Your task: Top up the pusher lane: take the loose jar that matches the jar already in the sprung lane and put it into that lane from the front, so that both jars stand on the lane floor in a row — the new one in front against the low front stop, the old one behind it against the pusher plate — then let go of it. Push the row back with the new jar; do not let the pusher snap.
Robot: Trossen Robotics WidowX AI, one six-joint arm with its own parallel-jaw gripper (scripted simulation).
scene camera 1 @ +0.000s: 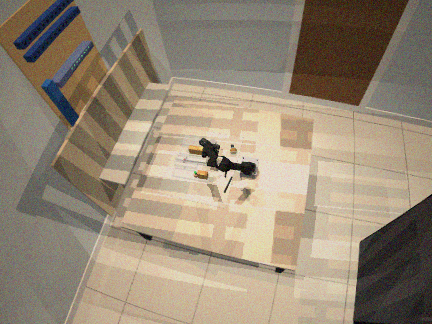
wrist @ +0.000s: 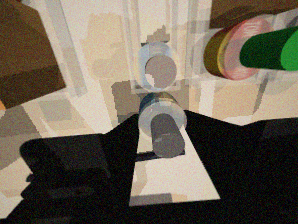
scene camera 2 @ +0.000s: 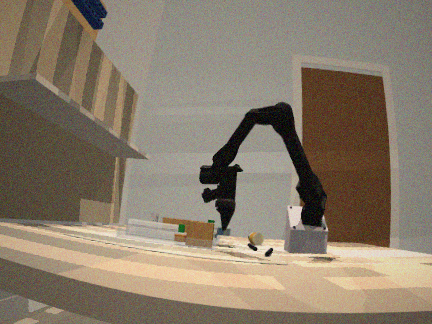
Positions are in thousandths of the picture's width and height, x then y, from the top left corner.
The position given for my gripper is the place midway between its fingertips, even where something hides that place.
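My gripper (wrist: 539, 520), (scene camera 2: 517, 711).
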